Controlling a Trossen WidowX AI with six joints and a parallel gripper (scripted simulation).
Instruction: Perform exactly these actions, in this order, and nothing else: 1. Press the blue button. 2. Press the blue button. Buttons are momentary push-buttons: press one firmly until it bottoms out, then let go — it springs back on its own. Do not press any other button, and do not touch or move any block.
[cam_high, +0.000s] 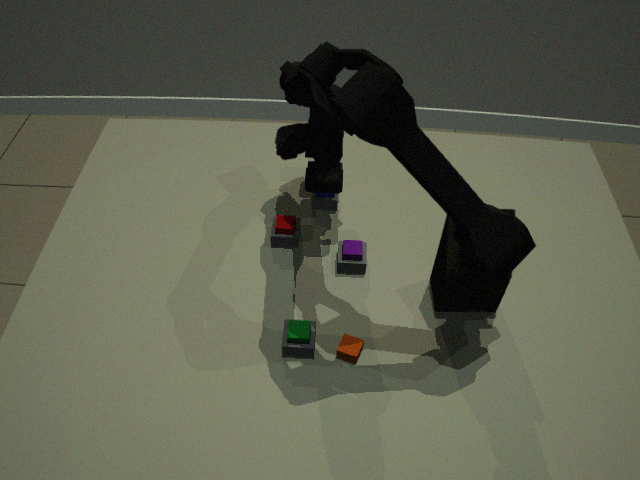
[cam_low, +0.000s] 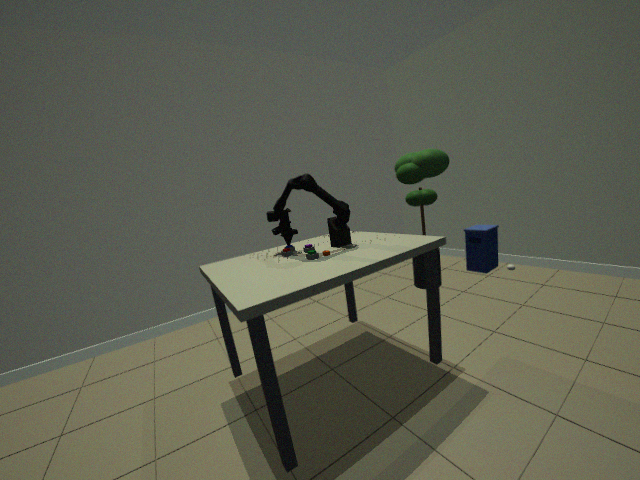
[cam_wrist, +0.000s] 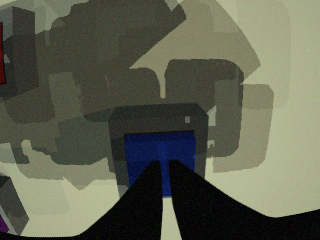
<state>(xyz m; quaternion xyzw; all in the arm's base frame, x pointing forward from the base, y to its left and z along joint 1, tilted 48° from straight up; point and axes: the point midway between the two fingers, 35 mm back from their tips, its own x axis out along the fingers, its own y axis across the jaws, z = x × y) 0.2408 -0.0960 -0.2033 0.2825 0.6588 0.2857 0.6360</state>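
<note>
Right now the blue button is 10 mm below my gripper tip. Round my gripper tip: red button 60 mm ahead, 100 mm to the left; green button 30 mm ahead, 310 mm to the left; purple button 50 mm behind, 150 mm to the left.
</note>
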